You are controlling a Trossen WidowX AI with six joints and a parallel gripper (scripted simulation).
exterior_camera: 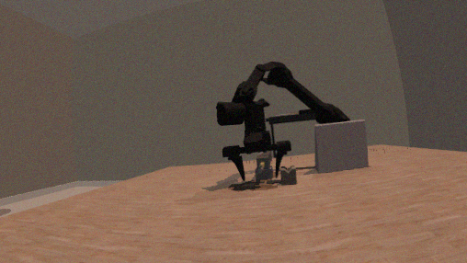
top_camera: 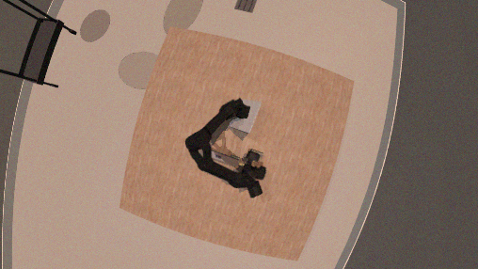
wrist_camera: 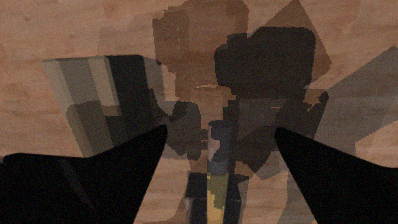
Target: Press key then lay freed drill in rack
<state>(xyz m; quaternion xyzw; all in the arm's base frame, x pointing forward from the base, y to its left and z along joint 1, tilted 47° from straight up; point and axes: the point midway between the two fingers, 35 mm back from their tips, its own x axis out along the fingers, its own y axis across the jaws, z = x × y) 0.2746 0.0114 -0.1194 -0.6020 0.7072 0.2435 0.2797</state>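
Now: gripper tip 10 mm past the drill, 40 mm to the left of it and 40 mm below it. Round my gripper tip: grey rack (80 mm behind, 30 mm to the left, 10 mm above).
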